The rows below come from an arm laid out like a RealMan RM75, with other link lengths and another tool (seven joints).
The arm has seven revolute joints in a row. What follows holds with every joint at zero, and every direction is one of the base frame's.
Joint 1 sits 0.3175 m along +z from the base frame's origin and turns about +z.
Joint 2 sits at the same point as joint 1 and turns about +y.
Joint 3 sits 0.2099 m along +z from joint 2 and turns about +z.
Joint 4 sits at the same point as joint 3 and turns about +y.
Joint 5 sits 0.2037 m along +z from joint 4 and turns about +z.
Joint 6 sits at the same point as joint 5 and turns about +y.
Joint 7 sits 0.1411 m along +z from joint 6 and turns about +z.
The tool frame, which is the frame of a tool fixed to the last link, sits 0.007 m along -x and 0.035 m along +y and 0.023 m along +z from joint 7; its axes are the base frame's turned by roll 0.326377, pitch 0 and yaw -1.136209 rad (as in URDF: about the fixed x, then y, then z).
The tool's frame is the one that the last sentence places.
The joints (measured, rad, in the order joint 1, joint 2, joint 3, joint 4, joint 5, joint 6, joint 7), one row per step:
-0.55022, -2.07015, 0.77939, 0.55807, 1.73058, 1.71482, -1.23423
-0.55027, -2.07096, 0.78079, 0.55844, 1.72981, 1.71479, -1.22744
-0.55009, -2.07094, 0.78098, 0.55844, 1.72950, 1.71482, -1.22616
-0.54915, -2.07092, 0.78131, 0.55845, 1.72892, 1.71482, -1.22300
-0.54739, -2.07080, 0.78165, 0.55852, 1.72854, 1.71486, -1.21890
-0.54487, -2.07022, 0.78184, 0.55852, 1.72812, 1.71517, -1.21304
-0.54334, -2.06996, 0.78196, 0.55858, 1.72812, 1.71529, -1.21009
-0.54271, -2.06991, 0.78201, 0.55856, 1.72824, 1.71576, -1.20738
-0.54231, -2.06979, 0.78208, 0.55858, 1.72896, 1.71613, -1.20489
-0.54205, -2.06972, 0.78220, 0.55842, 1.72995, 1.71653, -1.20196
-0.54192, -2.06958, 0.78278, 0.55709, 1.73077, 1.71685, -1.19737
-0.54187, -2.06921, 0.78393, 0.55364, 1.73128, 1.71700, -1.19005
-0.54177, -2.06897, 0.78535, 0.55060, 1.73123, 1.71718, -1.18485
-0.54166, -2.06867, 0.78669, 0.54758, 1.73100, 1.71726, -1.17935
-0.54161, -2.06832, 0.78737, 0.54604, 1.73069, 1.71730, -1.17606
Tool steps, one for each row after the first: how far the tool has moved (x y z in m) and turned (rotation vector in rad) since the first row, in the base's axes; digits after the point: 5 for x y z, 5 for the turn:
0.00011, -0.00013, -0.00045, 0.00370, 0.00113, -0.00573
0.00006, -0.00015, -0.00046, 0.00458, 0.00128, -0.00655
-0.00021, -0.00028, -0.00052, 0.00677, 0.00175, -0.00799
-0.00076, -0.00056, -0.00058, 0.00952, 0.00271, -0.00937
-0.00163, -0.00093, -0.00053, 0.01360, 0.00423, -0.01130
-0.00215, -0.00117, -0.00053, 0.01554, 0.00520, -0.01206
-0.00238, -0.00135, -0.00057, 0.01696, 0.00578, -0.01371
-0.00263, -0.00152, -0.00065, 0.01797, 0.00691, -0.01545
-0.00286, -0.00172, -0.00081, 0.01891, 0.00825, -0.01760
-0.00316, -0.00202, -0.00116, 0.02001, 0.00964, -0.02050
-0.00361, -0.00249, -0.00180, 0.02148, 0.01106, -0.02425
-0.00391, -0.00294, -0.00236, 0.02189, 0.01168, -0.02680
-0.00423, -0.00334, -0.00288, 0.02276, 0.01231, -0.02944
-0.00442, -0.00350, -0.00309, 0.02374, 0.01277, -0.03112

